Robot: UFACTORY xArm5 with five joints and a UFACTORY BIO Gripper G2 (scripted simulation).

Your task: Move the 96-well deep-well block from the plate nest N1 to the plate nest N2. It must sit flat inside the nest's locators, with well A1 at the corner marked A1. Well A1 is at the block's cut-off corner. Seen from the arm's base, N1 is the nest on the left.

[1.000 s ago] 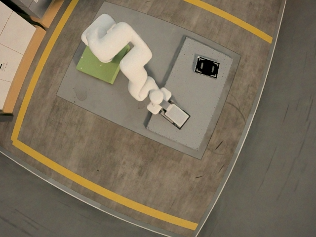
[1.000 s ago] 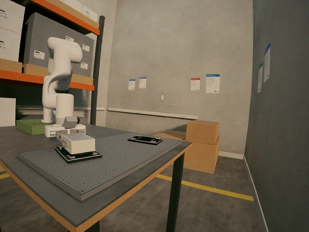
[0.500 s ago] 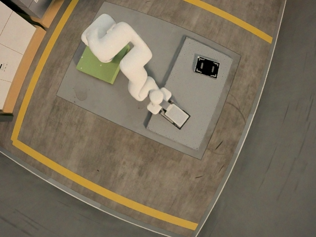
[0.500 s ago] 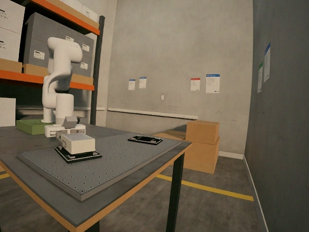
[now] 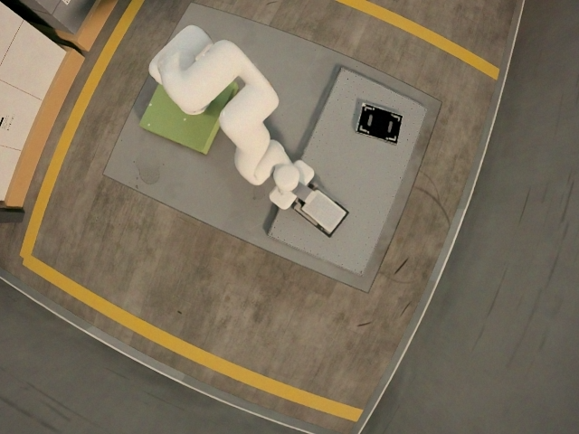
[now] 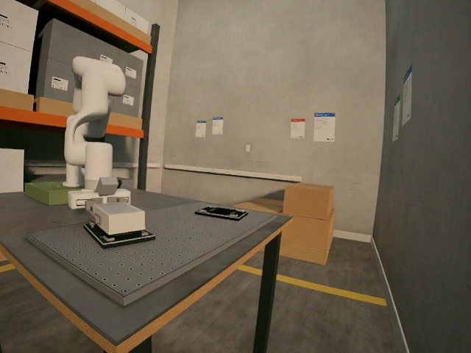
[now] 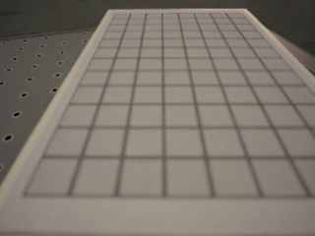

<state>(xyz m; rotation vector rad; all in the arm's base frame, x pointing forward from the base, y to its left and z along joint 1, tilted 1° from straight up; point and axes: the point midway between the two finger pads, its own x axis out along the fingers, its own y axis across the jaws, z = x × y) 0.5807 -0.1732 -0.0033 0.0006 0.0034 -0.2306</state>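
Now: hand 1 cm short of the white 96-well deep-well block.
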